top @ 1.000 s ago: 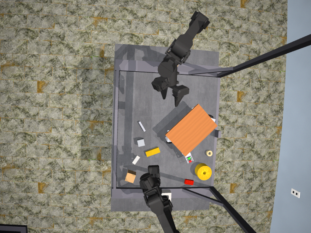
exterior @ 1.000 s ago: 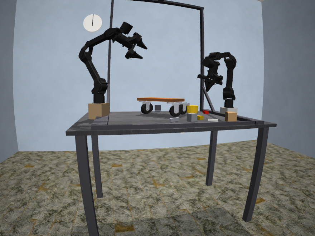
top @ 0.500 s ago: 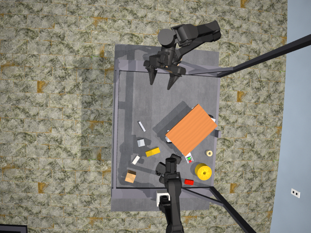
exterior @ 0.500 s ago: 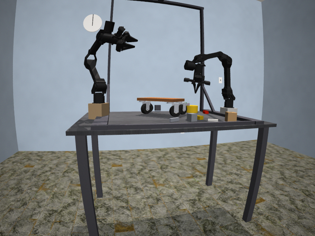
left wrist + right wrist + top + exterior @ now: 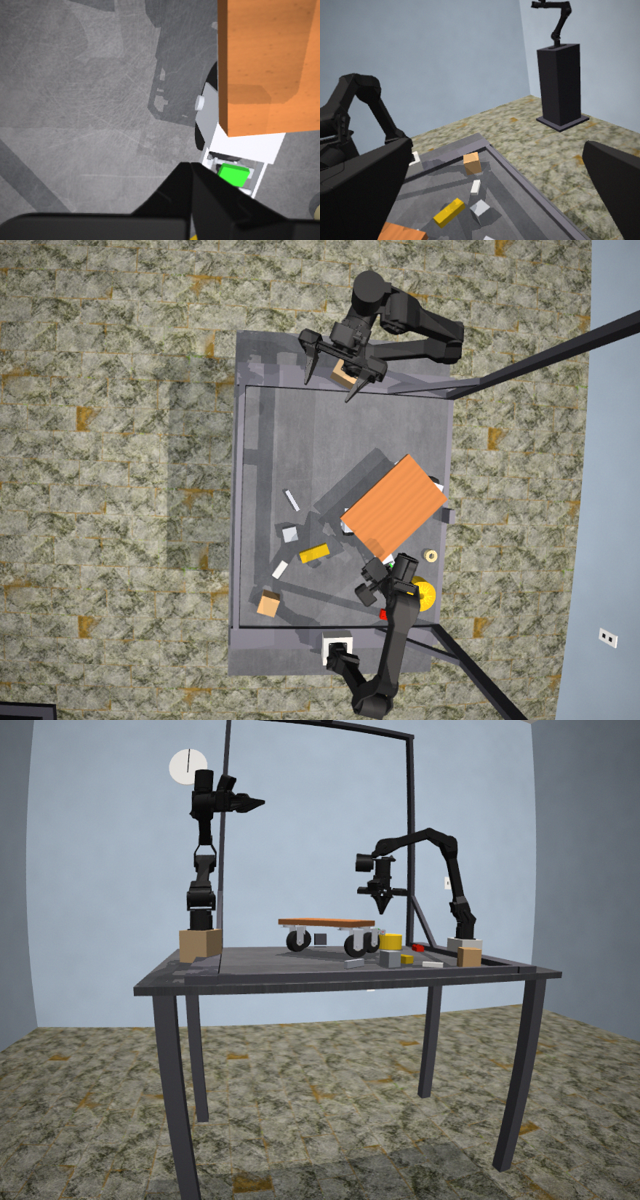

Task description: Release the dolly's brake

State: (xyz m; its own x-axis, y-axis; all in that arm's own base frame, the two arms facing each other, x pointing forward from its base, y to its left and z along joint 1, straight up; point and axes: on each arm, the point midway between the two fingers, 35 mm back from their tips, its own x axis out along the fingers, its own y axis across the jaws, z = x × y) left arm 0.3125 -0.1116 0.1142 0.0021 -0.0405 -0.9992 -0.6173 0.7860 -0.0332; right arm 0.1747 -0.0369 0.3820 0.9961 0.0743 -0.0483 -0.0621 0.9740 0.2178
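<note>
The brake pedal lies 60 mm behind my left hand, 10 mm to the left of it and 100 mm below it. From my left hand the other things lie so: red brick: 90 mm behind, 210 mm to the left, 170 mm below; then yellow cylinder: 190 mm behind, 120 mm to the left, 150 mm below; then yellow bar: 190 mm ahead, 20 mm to the right, 170 mm below.
</note>
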